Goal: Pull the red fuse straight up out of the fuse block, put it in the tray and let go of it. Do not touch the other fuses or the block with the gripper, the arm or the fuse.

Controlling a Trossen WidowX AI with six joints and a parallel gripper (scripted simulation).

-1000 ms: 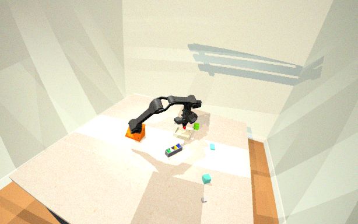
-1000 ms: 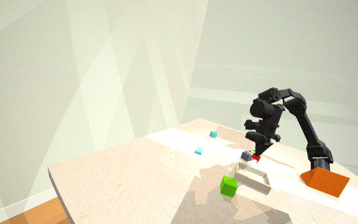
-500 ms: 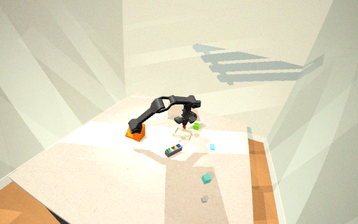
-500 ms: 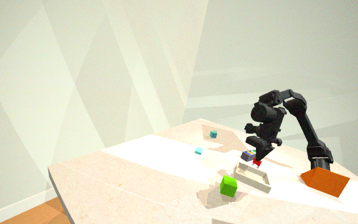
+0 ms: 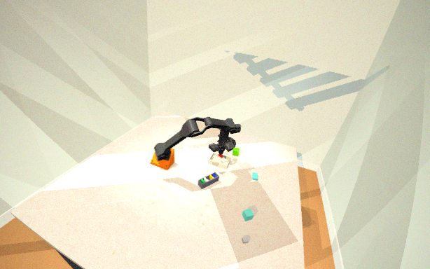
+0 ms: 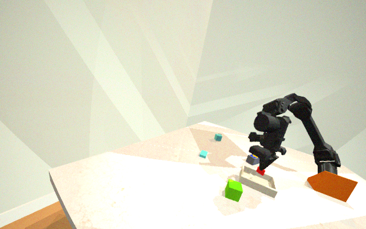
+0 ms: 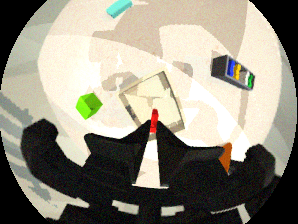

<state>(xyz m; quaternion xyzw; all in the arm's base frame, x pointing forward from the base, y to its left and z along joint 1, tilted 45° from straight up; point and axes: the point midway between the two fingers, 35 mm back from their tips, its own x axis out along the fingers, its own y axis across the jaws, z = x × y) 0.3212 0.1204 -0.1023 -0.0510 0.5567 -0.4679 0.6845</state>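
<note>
Now: the red fuse 10 mm below my gripper tip. From my gripper tip the other things lie so: beige tray (60 mm below).
</note>
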